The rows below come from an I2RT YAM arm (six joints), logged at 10 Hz.
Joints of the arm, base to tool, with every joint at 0 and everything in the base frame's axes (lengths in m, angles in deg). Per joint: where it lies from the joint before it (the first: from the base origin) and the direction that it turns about. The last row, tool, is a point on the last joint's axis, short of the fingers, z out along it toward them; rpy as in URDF.
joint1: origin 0 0 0.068 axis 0 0 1
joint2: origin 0.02 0.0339 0.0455 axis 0 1 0
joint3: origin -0.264 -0.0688 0 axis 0 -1 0
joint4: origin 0.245 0.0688 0.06 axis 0 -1 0
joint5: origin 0.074 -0.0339 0.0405 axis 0 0 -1
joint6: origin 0.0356 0 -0.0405 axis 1 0 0
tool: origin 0 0 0 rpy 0 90 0
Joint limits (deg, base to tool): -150..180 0..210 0..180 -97..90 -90..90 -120..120
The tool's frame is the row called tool.
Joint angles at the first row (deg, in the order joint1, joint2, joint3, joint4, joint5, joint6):
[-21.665 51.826 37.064 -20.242 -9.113 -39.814]
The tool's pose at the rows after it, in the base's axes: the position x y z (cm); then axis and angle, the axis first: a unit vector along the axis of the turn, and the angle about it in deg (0 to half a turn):
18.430 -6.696 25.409 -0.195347 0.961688 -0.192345 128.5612
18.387 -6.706 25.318 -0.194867 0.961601 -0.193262 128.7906
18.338 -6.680 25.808 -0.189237 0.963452 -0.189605 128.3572
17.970 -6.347 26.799 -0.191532 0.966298 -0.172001 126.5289
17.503 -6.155 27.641 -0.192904 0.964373 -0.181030 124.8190
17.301 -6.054 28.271 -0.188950 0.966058 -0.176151 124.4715
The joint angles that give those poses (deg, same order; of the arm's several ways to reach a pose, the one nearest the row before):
[-21.663 51.090 36.753 -20.478 -9.381 -39.717]
[-21.707 51.032 36.583 -20.520 -9.216 -39.810]
[-21.730 50.814 37.543 -21.480 -9.444 -39.004]
[-21.616 49.461 39.059 -23.624 -11.653 -37.830]
[-21.620 47.661 39.710 -24.100 -11.781 -37.703]
[-21.621 47.234 40.986 -25.701 -12.106 -37.019]

